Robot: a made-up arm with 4 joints.
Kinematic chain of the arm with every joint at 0, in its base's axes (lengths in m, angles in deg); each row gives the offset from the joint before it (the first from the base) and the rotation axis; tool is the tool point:
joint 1: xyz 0 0 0.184 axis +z
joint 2: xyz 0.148 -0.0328 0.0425 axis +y
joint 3: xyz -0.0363 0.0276 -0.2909 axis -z
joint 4: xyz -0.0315 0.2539 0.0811 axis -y
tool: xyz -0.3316 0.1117 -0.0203
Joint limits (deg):
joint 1: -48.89..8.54
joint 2: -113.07..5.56
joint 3: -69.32..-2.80
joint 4: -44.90..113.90
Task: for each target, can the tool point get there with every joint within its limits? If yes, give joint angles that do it. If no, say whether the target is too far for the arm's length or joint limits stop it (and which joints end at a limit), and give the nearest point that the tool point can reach.
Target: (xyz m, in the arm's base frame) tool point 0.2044 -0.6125 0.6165
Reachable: no: joint limits stop it (at a limit: joint 1, joint 2, joint 3, joint 4) | nearest point 0.6610 -0.2010 0.4860 | short by 0.628 m
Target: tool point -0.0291 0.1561 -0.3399
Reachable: yes | joints -41.30 -29.62 -35.89 22.90
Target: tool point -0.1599 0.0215 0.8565
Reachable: no: joint limits stop it (at a limit: joint 2, joint 4) | nearest point -0.3428 0.0461 0.2845 | short by 0.601 m
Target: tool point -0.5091 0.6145 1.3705
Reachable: no: too far | nearest point -0.2449 0.3013 0.2701 | short by 1.174 m
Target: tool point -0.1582 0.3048 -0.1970
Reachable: yes | joints -24.16 -9.12 -21.50 21.84
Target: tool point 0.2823 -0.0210 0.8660
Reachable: no: joint limits stop it (at a limit: joint 2, joint 3, joint 4) | nearest point 0.6890 -0.0513 0.4860 | short by 0.557 m
